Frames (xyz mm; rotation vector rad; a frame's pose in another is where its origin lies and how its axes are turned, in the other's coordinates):
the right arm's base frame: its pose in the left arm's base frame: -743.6 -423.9 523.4 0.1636 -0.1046 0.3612
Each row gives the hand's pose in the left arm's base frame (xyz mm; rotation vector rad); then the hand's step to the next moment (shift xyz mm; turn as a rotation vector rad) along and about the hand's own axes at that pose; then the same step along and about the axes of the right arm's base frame.
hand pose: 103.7 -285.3 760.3 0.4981 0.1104 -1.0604
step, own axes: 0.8 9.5 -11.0 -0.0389 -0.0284 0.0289
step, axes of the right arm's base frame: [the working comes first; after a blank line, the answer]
step, axes of the left arm's base frame: 10.2 7.9 -6.8 -0.0478 0.0076 0.0284

11.3 2.7 -8.8 -0.0382 0.0282 0.0300
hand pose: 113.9 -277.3 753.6 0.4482 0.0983 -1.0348
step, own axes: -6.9 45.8 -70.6 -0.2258 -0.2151 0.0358
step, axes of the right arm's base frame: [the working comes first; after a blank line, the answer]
step, axes of the left arm's base frame: 44.4 53.8 -47.6 -0.3032 0.0756 0.0299

53.5 26.9 -59.5 -0.2522 0.1830 0.0379
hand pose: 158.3 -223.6 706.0 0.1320 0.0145 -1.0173
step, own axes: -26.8 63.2 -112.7 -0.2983 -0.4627 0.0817
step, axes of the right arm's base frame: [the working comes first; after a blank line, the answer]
step, axes of the left arm's base frame: 45.1 68.6 -103.3 -0.5538 0.0033 0.0552

52.0 32.6 -116.8 -0.5068 0.2099 0.0938
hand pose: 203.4 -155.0 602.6 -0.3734 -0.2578 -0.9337
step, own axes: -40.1 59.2 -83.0 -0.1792 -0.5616 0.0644
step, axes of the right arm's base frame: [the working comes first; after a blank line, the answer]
step, axes of the left arm's base frame: 30.1 26.3 -102.0 -0.5658 -0.1443 0.1038

23.7 -0.9 -107.0 -0.5622 0.0849 0.1685
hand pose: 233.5 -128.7 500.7 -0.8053 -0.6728 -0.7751
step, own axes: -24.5 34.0 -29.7 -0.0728 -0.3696 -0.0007
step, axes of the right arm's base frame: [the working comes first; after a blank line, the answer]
step, axes of the left arm's base frame: 20.9 -0.5 -46.9 -0.3380 -0.1456 0.0804

13.1 -14.6 -47.5 -0.3538 -0.0015 0.1293
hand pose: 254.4 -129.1 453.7 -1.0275 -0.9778 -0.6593
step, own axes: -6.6 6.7 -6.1 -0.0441 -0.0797 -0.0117
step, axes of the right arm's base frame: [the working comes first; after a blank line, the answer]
step, axes of the left arm's base frame: 4.8 -2.9 -9.7 -0.0812 -0.0416 -0.0103

2.2 -5.7 -9.4 -0.0912 -0.0106 0.0031
